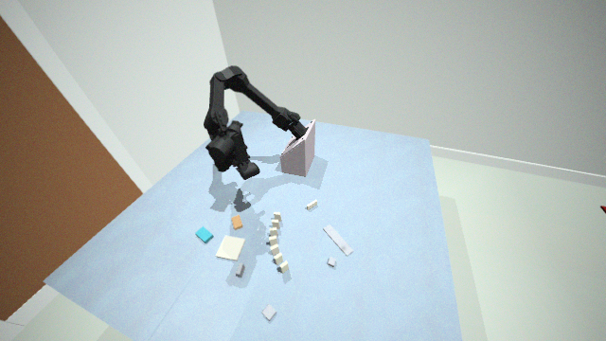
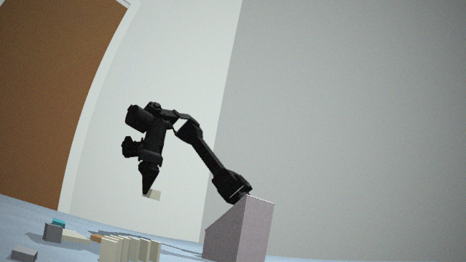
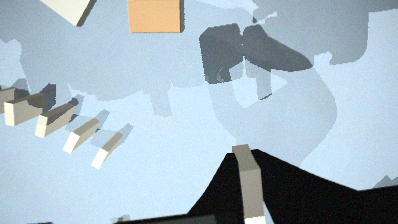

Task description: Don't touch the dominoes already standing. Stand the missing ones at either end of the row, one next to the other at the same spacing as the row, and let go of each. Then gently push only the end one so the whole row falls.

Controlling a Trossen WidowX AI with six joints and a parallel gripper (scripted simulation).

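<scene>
Right now the orange block is 11 cm ahead of my gripper tip, 1 cm to the right of it and 15 cm below it. From my gripper tip the other things lie so: teal block 20 cm ahead, 10 cm to the right, 15 cm below; then cream plate 22 cm ahead, 2 cm to the left, 15 cm below; then grey strip 7 cm ahead, 39 cm to the left, 16 cm below.
</scene>
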